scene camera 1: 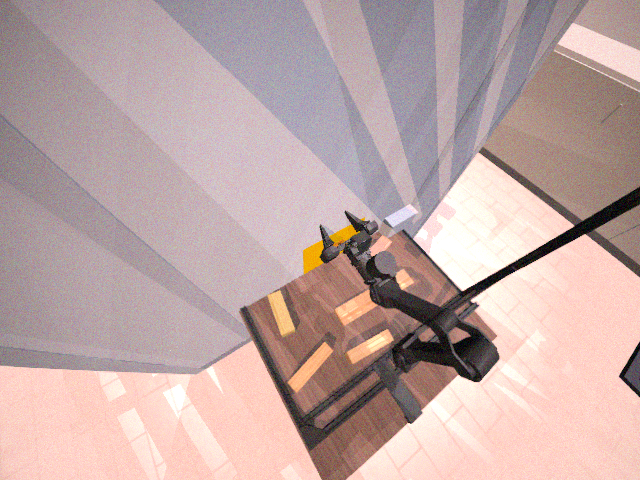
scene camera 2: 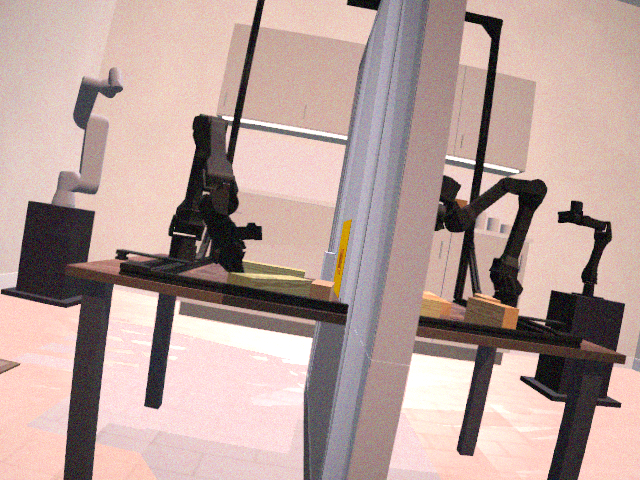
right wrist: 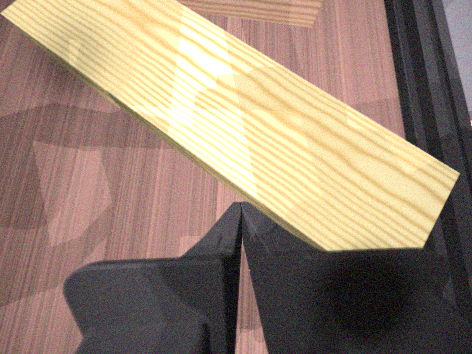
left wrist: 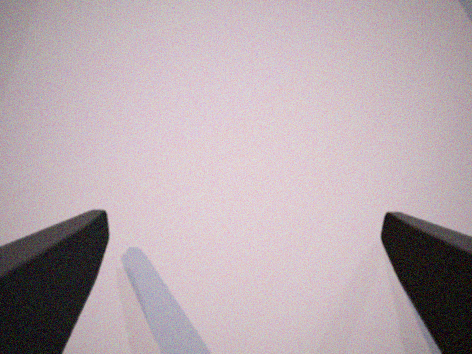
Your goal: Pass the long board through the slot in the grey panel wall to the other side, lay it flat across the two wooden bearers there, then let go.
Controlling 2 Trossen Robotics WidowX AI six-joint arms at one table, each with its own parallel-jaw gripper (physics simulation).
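Where they show: left gripper, between the fingertips: [scene camera 1: 332,218] [left wrist: 248,224]; right gripper, between the fingertips: [right wrist: 240,208]; left arm's base, origin of its link: [scene camera 1: 401,357]; right arm's base, origin of its link: [scene camera 2: 180,260].
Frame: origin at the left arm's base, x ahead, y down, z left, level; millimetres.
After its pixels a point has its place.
Two pale yellow boards lie at the left of the wall in scene camera 2, one nearer [scene camera 2: 268,281] @[x 652, y -13, z 294 mm] and one farther [scene camera 2: 276,269] @[x 656, y -11, z -120 mm]. A pale yellow board [right wrist: 240,120] @[x 665, y -19, z 246 mm] runs diagonally across the right wrist view. My right gripper [scene camera 2: 233,268] [right wrist: 240,208] @[x 705, y 11, z 248 mm] is shut and empty, its tips at that board's lower edge; contact is unclear. My left gripper [scene camera 1: 333,219] @[x 430, y -288, z 14 mm] [left wrist: 248,224] @[x 430, y -288, z 14 mm] is open and empty, facing the grey panel wall [scene camera 1: 232,155] @[x 433, y -604, z 234 mm] [scene camera 2: 392,206] @[x 484, y -181, z 724 mm]. The slot does not show clearly. Several wooden pieces lie on the left arm's side; I cannot tell which are bearers.
A yellow plate [scene camera 1: 311,259] [scene camera 2: 341,258] is on the wall. A small orange-brown block [scene camera 2: 322,289] @[x 535, y -16, z 303 mm] lies beside it. Wooden blocks [scene camera 2: 491,311] @[x 153, y -26, z 297 mm] [scene camera 1: 310,366] @[x 142, y -44, z 266 mm] [scene camera 1: 369,346] @[x 88, y -44, z 78 mm] [scene camera 1: 280,312] @[x 337, y -31, z 265 mm] lie on the other side. A black rail [right wrist: 425,100] @[x 635, y 3, z 360 mm] runs along the table edge.
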